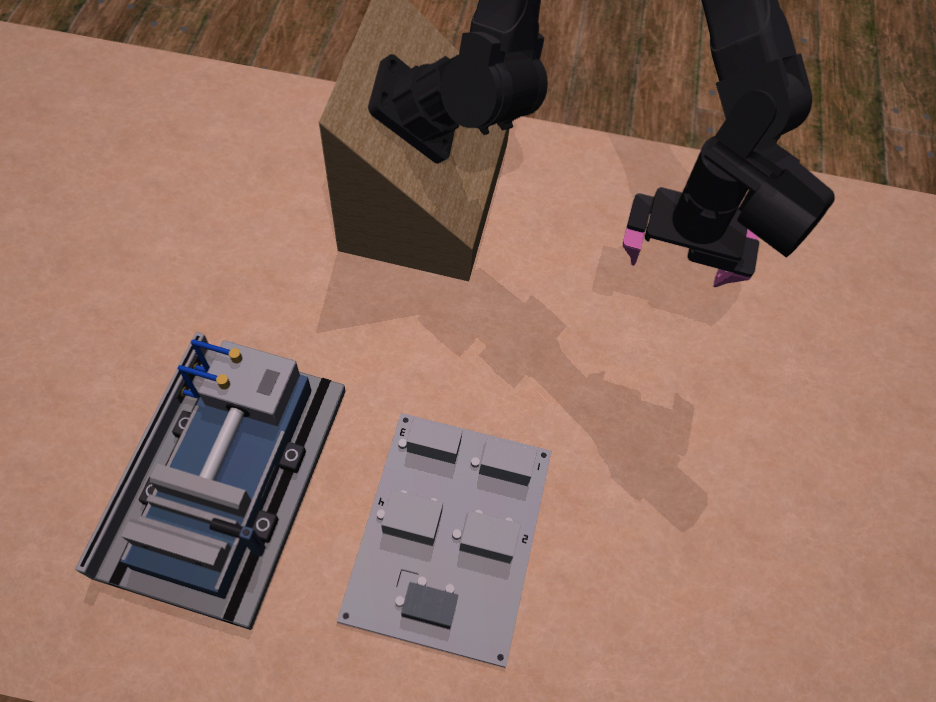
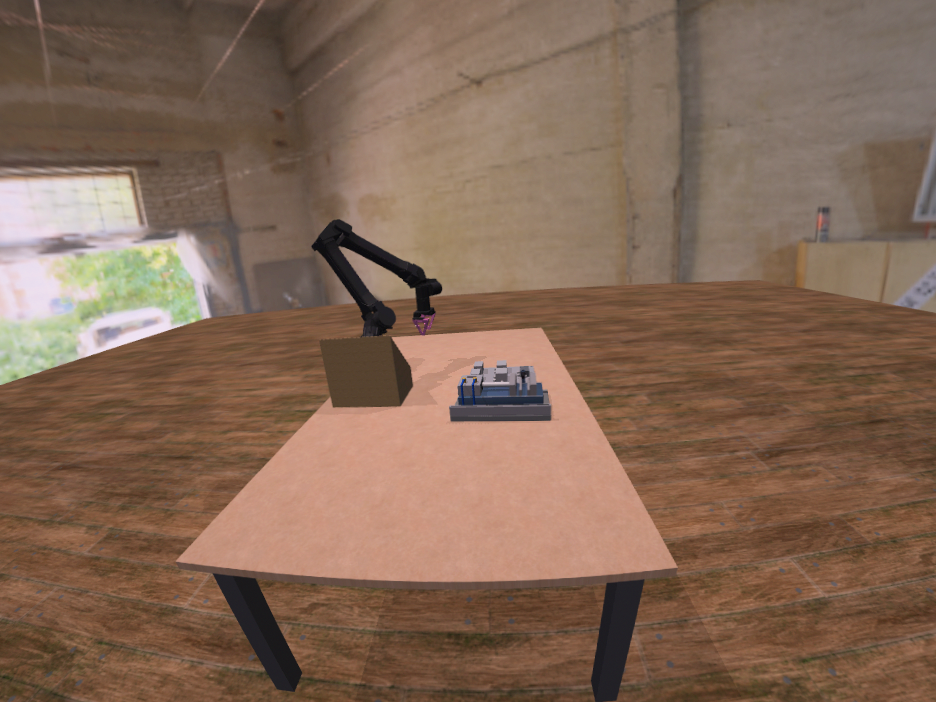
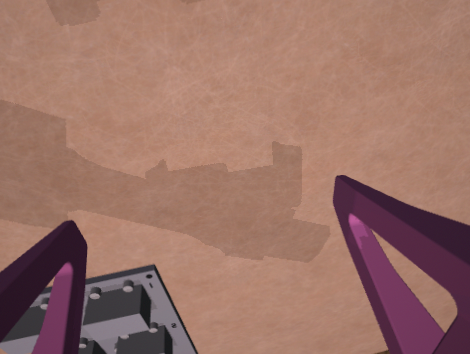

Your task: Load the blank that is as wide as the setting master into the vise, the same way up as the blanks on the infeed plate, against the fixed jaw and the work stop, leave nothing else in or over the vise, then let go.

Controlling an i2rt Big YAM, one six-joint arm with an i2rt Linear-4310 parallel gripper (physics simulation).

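Where they show: gripper, fingertip midpoint: (image 1: pixel 674 271) (image 2: pixel 426 332) (image 3: pixel 208 210); arm's base at its link origin: (image 1: pixel 411 112) (image 2: pixel 370 351).
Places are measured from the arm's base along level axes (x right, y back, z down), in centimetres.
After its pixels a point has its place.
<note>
The infeed plate (image 1: pixel 366 596) {x -5.4, y -54.7, z 17.2 cm} (image 3: pixel 162 306) {x -22.2, y -40.7, z 17.1 cm} carries four pale grey blanks, numbered 1 (image 1: pixel 506 459) {x -18.4, y -37.4, z 13.6 cm} (image 3: pixel 115 306) {x -19.1, y -35.4, z 15.0 cm}, 2 (image 1: pixel 489 535) {x -17.7, y -46.6, z 13.6 cm} (image 3: pixel 145 341) {x -18.6, y -44.5, z 15.5 cm}, 3 (image 1: pixel 434 438) {x -9.7, y -36.4, z 13.6 cm} and 4 (image 1: pixel 411 515) {x -8.8, y -45.9, z 13.6 cm}. A darker ribbed block (image 1: pixel 429 603) {x -12.4, y -54.7, z 14.6 cm}, seemingly the setting master, sits at its near end. The vise (image 1: pixel 255 442) {x 10.0, y -41.1, z 12.0 cm} (image 2: pixel 502 394) {x 17.0, y -44.4, z 12.0 cm} stands left of the plate. Its screw-side jaw (image 1: pixel 198 491) and end jaw (image 1: pixel 173 541) stand apart, with a thin bar and the dark stop rod (image 1: pixel 225 526) {x 9.6, y -51.7, z 8.4 cm} near the gap; no blank shows there. My gripper (image 1: pixel 675 273) {x -34.1, y -15.0, z 2.9 cm} (image 2: pixel 424 332) {x -34.1, y -15.0, z 2.9 cm} (image 3: pixel 208 210) {x -34.1, y -15.0, z 2.9 cm} is open and empty, above the table, well right of and behind the plate.
A wooden block (image 1: pixel 400 211) {x -0.7, y -10.8, z 5.7 cm} (image 2: pixel 359 371) {x 7.4, y 2.4, z 4.8 cm} under the arm's base stands behind the vise and plate. Blue arms with brass tips (image 1: pixel 228 367) {x 14.5, y -34.1, z 8.4 cm} rise at the vise's back left corner. Small round pins stand beside the blanks. The table's back edge runs behind the gripper.
</note>
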